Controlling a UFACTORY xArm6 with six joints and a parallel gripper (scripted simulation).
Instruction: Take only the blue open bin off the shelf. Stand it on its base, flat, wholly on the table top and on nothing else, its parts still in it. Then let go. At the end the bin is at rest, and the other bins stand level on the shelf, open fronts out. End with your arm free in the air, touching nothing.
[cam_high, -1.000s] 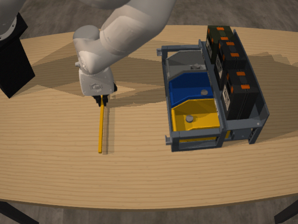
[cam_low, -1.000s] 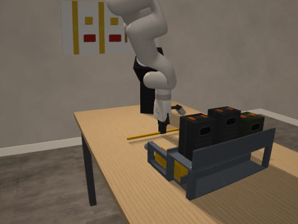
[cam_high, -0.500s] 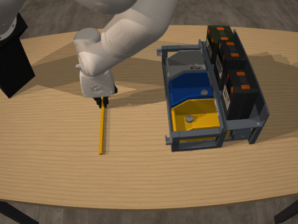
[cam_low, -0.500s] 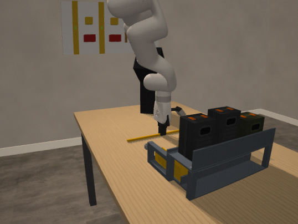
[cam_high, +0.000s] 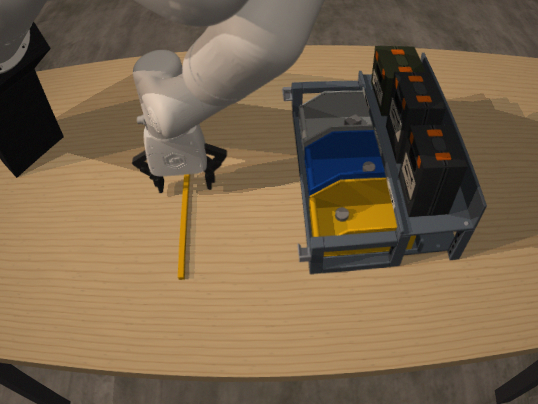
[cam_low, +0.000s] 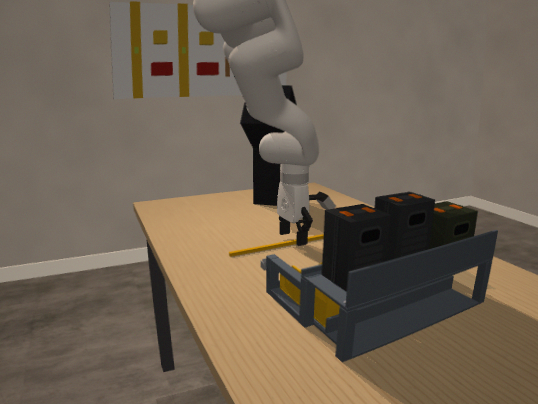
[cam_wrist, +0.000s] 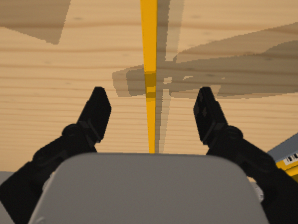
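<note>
Right now the yellow rail is 2 cm below my hand. Also, from my hand: yellow bin: 28 cm ahead, 17 cm to the right, 2 cm above; blue open bin: 30 cm ahead, 6 cm to the right, 2 cm above; grey bin: 32 cm ahead, 5 cm to the left, 2 cm above.
</note>
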